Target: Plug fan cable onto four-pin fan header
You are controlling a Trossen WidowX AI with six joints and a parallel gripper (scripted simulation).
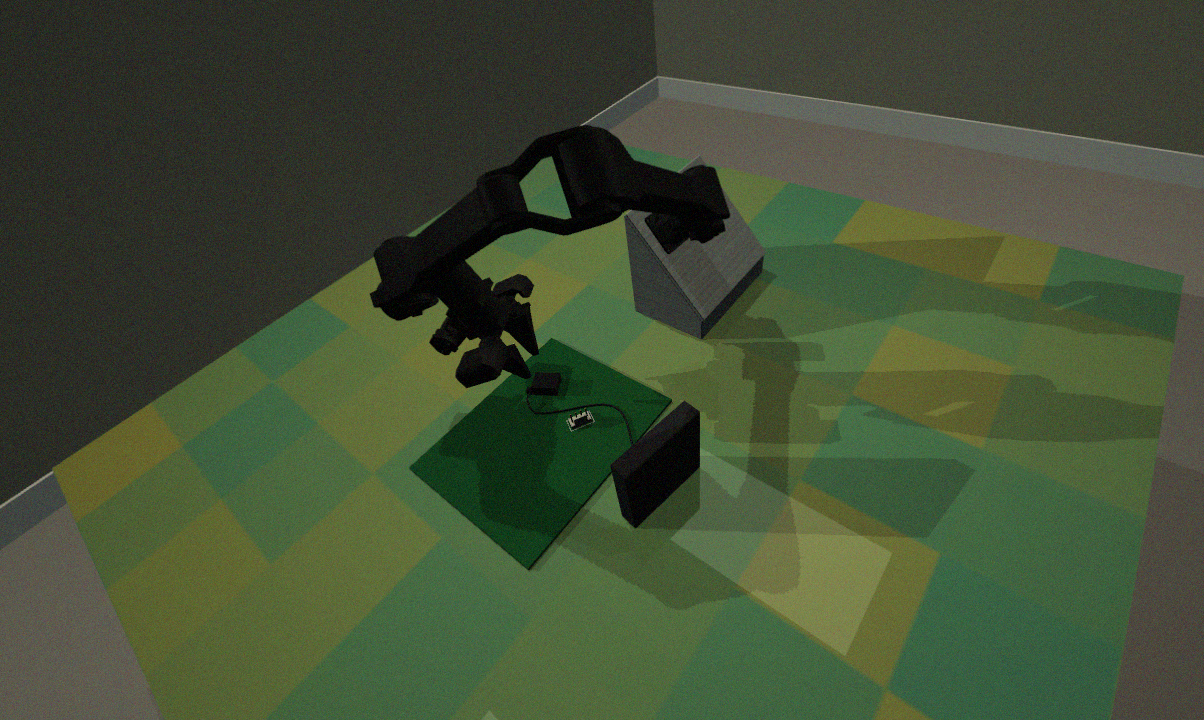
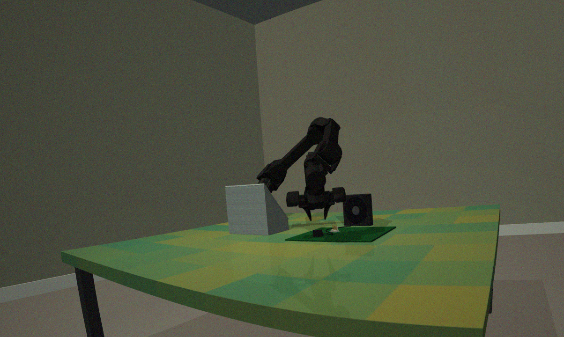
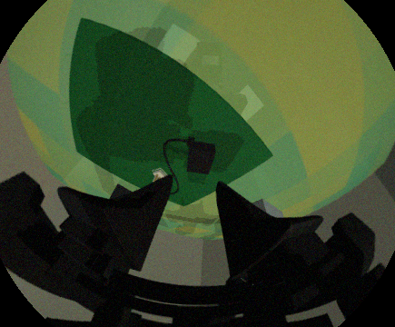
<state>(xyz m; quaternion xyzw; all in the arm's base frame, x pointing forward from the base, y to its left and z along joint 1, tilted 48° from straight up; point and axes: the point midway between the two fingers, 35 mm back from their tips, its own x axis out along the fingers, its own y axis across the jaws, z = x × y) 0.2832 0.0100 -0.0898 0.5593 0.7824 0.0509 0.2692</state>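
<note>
Now: the black plug 5 cm below my gripper tip, 1 cm to the left of it and 1 cm behind it. Also, from my gripper tip: black fan (24 cm to the left, 2 cm ahead); dark green board (7 cm below, 6 cm to the left, 6 cm ahead).
</note>
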